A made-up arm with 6 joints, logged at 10 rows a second.
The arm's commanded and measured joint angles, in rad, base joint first. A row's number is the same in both.
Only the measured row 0 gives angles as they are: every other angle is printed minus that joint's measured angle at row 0.
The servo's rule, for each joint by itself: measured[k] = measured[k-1] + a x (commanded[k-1-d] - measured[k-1]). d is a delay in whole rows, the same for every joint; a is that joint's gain. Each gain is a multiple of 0.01, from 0.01 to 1. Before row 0 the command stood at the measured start. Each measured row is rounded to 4 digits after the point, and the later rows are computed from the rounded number. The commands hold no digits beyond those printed.
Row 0, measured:
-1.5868, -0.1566, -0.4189, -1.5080, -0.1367, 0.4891
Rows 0 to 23, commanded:
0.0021, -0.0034, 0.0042, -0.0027, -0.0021, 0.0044
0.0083, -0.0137, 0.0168, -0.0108, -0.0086, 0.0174
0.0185, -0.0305, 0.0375, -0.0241, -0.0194, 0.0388
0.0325, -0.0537, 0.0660, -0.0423, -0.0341, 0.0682
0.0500, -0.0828, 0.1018, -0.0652, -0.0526, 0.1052
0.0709, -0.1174, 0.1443, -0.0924, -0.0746, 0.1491
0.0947, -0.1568, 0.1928, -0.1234, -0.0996, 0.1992
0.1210, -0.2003, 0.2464, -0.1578, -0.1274, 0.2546
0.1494, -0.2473, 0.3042, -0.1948, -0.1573, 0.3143
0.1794, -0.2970, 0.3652, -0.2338, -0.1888, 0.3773
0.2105, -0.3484, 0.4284, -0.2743, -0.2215, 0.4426
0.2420, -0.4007, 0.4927, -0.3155, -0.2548, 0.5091
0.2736, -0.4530, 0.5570, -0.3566, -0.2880, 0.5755
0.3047, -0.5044, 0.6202, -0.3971, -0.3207, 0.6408
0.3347, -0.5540, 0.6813, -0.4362, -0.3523, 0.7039
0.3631, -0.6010, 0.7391, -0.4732, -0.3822, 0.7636
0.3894, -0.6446, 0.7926, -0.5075, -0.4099, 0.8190
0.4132, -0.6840, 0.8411, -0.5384, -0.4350, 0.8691
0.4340, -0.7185, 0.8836, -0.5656, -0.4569, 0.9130
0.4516, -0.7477, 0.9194, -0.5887, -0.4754, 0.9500
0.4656, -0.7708, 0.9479, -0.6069, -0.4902, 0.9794
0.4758, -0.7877, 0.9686, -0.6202, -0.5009, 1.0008
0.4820, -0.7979, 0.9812, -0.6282, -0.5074, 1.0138
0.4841, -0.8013, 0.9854, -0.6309, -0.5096, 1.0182
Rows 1 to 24, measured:
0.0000, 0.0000, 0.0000, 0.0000, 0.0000, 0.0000
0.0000, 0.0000, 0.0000, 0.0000, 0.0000, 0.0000
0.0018, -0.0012, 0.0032, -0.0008, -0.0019, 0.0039
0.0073, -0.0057, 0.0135, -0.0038, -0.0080, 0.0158
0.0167, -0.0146, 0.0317, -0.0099, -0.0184, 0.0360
0.0300, -0.0287, 0.0578, -0.0196, -0.0327, 0.0643
0.0468, -0.0482, 0.0912, -0.0333, -0.0508, 0.1003
0.0670, -0.0731, 0.1316, -0.0510, -0.0725, 0.1432
0.0903, -0.1032, 0.1781, -0.0727, -0.0972, 0.1925
0.1161, -0.1382, 0.2300, -0.0982, -0.1247, 0.2471
0.1441, -0.1775, 0.2864, -0.1272, -0.1544, 0.3062
0.1738, -0.2205, 0.3463, -0.1592, -0.1857, 0.3688
0.2046, -0.2665, 0.4087, -0.1937, -0.2183, 0.4337
0.2360, -0.3148, 0.4725, -0.2302, -0.2515, 0.5001
0.2676, -0.3646, 0.5367, -0.2681, -0.2847, 0.5665
0.2988, -0.4149, 0.6002, -0.3068, -0.3175, 0.6319
0.3290, -0.4650, 0.6618, -0.3456, -0.3492, 0.6953
0.3576, -0.5140, 0.7205, -0.3839, -0.3792, 0.7554
0.3843, -0.5610, 0.7753, -0.4210, -0.4071, 0.8114
0.4086, -0.6053, 0.8253, -0.4562, -0.4325, 0.8622
0.4299, -0.6461, 0.8696, -0.4890, -0.4547, 0.9069
0.4481, -0.6827, 0.9074, -0.5189, -0.4735, 0.9448
0.4628, -0.7144, 0.9382, -0.5453, -0.4887, 0.9752
0.4737, -0.7408, 0.9613, -0.5678, -0.4998, 0.9977
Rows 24 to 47, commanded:
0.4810, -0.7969, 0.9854, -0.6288, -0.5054, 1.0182
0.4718, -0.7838, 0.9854, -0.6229, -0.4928, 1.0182
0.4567, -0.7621, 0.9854, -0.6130, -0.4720, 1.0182
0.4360, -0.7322, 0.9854, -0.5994, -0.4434, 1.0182
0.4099, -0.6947, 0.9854, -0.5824, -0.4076, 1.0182
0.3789, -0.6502, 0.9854, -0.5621, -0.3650, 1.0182
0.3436, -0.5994, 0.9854, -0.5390, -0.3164, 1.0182
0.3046, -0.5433, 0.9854, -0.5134, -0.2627, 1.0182
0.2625, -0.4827, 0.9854, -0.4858, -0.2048, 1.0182
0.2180, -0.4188, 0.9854, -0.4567, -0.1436, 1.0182
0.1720, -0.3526, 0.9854, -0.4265, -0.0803, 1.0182
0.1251, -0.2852, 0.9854, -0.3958, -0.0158, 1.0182
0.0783, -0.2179, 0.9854, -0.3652, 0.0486, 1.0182
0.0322, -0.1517, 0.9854, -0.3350, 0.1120, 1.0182
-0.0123, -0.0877, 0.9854, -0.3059, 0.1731, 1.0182
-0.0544, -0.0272, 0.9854, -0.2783, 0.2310, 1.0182
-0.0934, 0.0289, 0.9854, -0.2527, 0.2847, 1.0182
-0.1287, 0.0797, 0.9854, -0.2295, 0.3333, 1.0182
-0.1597, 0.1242, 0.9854, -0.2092, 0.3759, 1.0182
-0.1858, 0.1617, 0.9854, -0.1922, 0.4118, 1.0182
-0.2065, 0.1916, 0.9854, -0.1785, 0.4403, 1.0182
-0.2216, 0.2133, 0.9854, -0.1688, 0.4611, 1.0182
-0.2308, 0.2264, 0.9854, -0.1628, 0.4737, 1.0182
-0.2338, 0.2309, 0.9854, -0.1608, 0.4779, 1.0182
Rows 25 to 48, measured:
0.4807, -0.7614, 0.9764, -0.5859, -0.5067, 1.0119
0.4836, -0.7758, 0.9832, -0.5994, -0.5093, 1.0174
0.4814, -0.7834, 0.9849, -0.6082, -0.5058, 1.0181
0.4733, -0.7835, 0.9853, -0.6126, -0.4940, 1.0182
0.4594, -0.7758, 0.9854, -0.6127, -0.4740, 1.0182
0.4397, -0.7601, 0.9854, -0.6087, -0.4462, 1.0182
0.4147, -0.7366, 0.9854, -0.6008, -0.4111, 1.0182
0.3846, -0.7055, 0.9854, -0.5892, -0.3691, 1.0182
0.3502, -0.6673, 0.9854, -0.5741, -0.3211, 1.0182
0.3119, -0.6227, 0.9854, -0.5559, -0.2680, 1.0182
0.2704, -0.5723, 0.9854, -0.5349, -0.2105, 1.0182
0.2264, -0.5170, 0.9854, -0.5114, -0.1496, 1.0182
0.1807, -0.4578, 0.9854, -0.4859, -0.0865, 1.0182
0.1340, -0.3957, 0.9854, -0.4589, -0.0222, 1.0182
0.0872, -0.3317, 0.9854, -0.4308, 0.0422, 1.0182
0.0410, -0.2669, 0.9854, -0.4021, 0.1057, 1.0182
-0.0038, -0.2024, 0.9854, -0.3732, 0.1670, 1.0182
-0.0463, -0.1393, 0.9854, -0.3447, 0.2252, 1.0182
-0.0859, -0.0787, 0.9854, -0.3171, 0.2793, 1.0182
-0.1219, -0.0217, 0.9854, -0.2908, 0.3284, 1.0182
-0.1537, 0.0308, 0.9854, -0.2663, 0.3716, 1.0182
-0.1807, 0.0779, 0.9854, -0.2441, 0.4082, 1.0182
-0.2024, 0.1188, 0.9854, -0.2244, 0.4374, 1.0182
-0.2185, 0.1528, 0.9854, -0.2077, 0.4590, 1.0182

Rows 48 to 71, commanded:
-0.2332, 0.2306, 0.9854, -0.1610, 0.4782, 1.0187
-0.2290, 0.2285, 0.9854, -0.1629, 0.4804, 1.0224
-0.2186, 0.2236, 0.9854, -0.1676, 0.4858, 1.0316
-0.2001, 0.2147, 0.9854, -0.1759, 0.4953, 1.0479
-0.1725, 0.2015, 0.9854, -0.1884, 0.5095, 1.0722
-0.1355, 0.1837, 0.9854, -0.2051, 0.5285, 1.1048
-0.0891, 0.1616, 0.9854, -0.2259, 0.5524, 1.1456
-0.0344, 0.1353, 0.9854, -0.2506, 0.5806, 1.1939
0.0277, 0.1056, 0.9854, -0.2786, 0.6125, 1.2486
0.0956, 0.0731, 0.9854, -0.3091, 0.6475, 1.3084
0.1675, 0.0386, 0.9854, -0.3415, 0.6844, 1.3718
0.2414, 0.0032, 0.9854, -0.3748, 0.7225, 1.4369
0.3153, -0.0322, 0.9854, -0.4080, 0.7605, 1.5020
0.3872, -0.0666, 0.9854, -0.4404, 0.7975, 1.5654
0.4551, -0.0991, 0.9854, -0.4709, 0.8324, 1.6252
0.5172, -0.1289, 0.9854, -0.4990, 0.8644, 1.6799
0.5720, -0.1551, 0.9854, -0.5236, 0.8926, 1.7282
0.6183, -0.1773, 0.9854, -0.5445, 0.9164, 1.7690
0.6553, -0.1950, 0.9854, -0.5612, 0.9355, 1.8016
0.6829, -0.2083, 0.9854, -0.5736, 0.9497, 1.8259
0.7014, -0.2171, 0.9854, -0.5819, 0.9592, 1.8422
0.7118, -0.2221, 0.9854, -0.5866, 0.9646, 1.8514
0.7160, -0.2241, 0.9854, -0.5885, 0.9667, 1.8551
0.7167, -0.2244, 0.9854, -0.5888, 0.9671, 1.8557
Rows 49 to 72, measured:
-0.2288, 0.1793, 0.9854, -0.1942, 0.4724, 1.0182
-0.2330, 0.1979, 0.9854, -0.1842, 0.4774, 1.0182
-0.2332, 0.2097, 0.9854, -0.1772, 0.4781, 1.0186
-0.2297, 0.2165, 0.9854, -0.1729, 0.4802, 1.0219
-0.2204, 0.2191, 0.9854, -0.1713, 0.4853, 1.0304
-0.2033, 0.2175, 0.9854, -0.1727, 0.4944, 1.0458
-0.1774, 0.2117, 0.9854, -0.1774, 0.5081, 1.0690
-0.1422, 0.2016, 0.9854, -0.1857, 0.5267, 1.1005
-0.0976, 0.1872, 0.9854, -0.1978, 0.5501, 1.1402
-0.0445, 0.1685, 0.9854, -0.2136, 0.5779, 1.1875
0.0161, 0.1459, 0.9854, -0.2331, 0.6094, 1.2413
0.0829, 0.1197, 0.9854, -0.2559, 0.6441, 1.3003
0.1540, 0.0905, 0.9854, -0.2816, 0.6808, 1.3632
0.2274, 0.0591, 0.9854, -0.3096, 0.7187, 1.4281
0.3012, 0.0262, 0.9854, -0.3391, 0.7567, 1.4931
0.3734, -0.0072, 0.9854, -0.3695, 0.7938, 1.5567
0.4420, -0.0403, 0.9854, -0.3999, 0.8289, 1.6170
0.5052, -0.0722, 0.9854, -0.4296, 0.8612, 1.6724
0.5613, -0.1020, 0.9854, -0.4578, 0.8898, 1.7215
0.6092, -0.1291, 0.9854, -0.4838, 0.9140, 1.7633
0.6479, -0.1528, 0.9854, -0.5070, 0.9336, 1.7970
0.6773, -0.1728, 0.9854, -0.5270, 0.9483, 1.8224
0.6975, -0.1887, 0.9854, -0.5435, 0.9582, 1.8398
0.7095, -0.2007, 0.9854, -0.5564, 0.9640, 1.8500

